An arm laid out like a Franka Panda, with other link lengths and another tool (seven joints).
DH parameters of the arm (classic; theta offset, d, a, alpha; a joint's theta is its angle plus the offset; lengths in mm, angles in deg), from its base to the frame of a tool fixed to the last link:
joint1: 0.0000 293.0 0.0 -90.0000
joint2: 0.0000 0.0 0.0 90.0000
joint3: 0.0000 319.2 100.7 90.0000
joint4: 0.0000 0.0 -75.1 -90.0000
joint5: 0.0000 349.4 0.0 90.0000
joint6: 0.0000 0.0 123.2 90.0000
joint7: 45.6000 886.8 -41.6 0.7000
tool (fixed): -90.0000 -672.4 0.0 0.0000
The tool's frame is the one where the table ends.
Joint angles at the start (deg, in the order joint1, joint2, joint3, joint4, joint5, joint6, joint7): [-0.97, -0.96, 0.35, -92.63, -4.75, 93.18, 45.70]
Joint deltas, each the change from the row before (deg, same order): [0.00, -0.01, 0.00, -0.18, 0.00, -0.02, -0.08]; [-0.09, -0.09, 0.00, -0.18, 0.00, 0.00, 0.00]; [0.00, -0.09, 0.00, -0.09, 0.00, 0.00, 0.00]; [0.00, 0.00, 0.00, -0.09, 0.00, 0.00, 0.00]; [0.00, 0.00, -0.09, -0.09, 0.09, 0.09, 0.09]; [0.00, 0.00, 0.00, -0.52, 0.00, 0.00, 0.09]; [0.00, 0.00, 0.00, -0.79, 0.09, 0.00, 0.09]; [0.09, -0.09, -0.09, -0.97, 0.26, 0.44, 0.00]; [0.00, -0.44, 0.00, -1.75, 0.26, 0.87, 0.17]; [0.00, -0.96, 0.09, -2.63, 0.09, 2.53, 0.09]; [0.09, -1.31, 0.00, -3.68, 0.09, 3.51, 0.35]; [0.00, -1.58, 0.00, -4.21, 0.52, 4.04, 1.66]
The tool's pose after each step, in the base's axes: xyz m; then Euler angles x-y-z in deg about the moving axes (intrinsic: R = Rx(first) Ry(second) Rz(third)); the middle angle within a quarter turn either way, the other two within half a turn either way. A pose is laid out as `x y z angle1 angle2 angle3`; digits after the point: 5 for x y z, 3 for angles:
0.56784 0.01829 0.46323 175.215 1.975 1.686
0.56713 0.01741 0.46264 175.213 1.877 1.769
0.56662 0.01742 0.46279 175.213 1.877 1.769
0.56638 0.01742 0.46205 175.214 1.788 1.761
0.56657 0.01688 0.46153 175.302 1.781 1.937
0.56524 0.01691 0.45725 175.309 1.263 1.984
0.56310 0.01729 0.45082 175.410 0.477 2.015
0.56172 0.01833 0.44477 175.680 0.042 1.965
0.55870 0.01948 0.43662 175.947 -0.393 2.062
0.55754 0.02114 0.42948 176.037 0.478 1.957
0.55545 0.02302 0.41899 176.142 1.630 2.072
0.55316 0.02565 0.40795 176.661 3.043 3.670

